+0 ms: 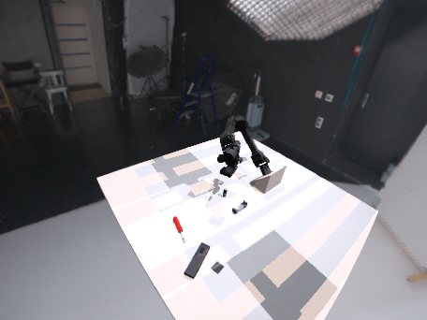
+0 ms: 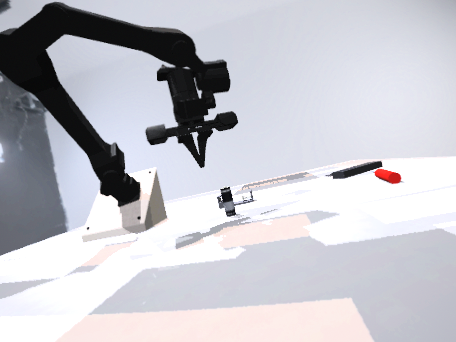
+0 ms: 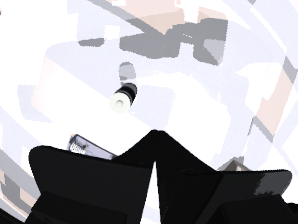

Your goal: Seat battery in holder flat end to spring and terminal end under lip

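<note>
My gripper tip is 8 cm above the silver battery, 4 cm short of it and 1 cm to the right of it. Also, from my gripper tip: red-handled screwdriver 39 cm ahead, 10 cm below, 3 cm to the left; then dark square 39 cm ahead, 27 cm to the left, 11 cm below; then long black bar 43 cm ahead, 19 cm to the left, 10 cm below.
</note>
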